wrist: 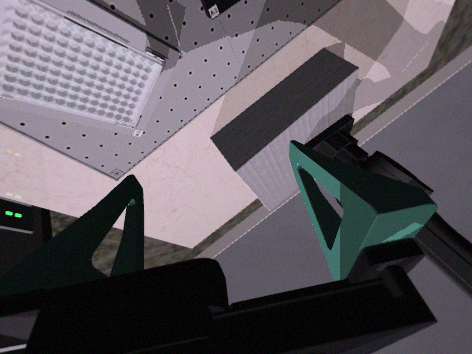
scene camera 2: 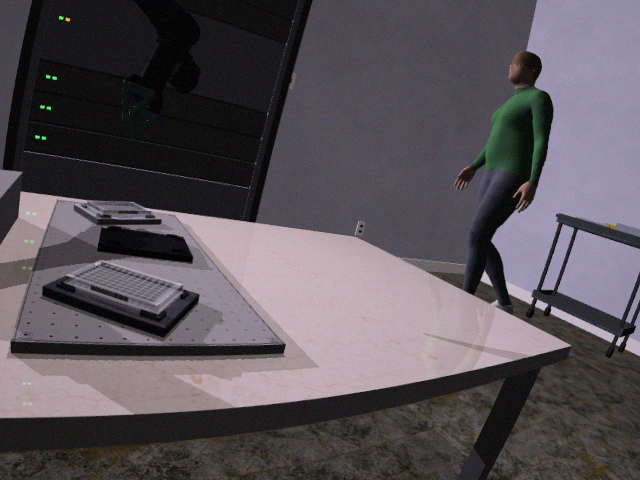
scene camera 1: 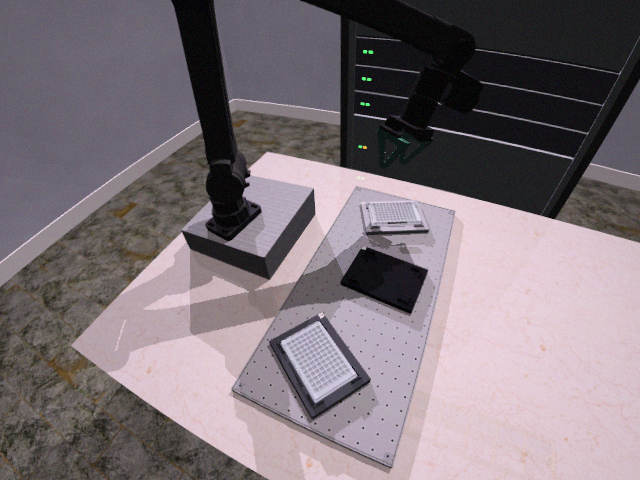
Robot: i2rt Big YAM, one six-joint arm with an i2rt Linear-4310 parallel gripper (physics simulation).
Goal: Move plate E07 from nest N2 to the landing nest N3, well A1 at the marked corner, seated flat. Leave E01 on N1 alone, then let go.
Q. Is my gripper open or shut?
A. Open.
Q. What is my gripper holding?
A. Nothing.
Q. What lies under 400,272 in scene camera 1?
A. A black nest.
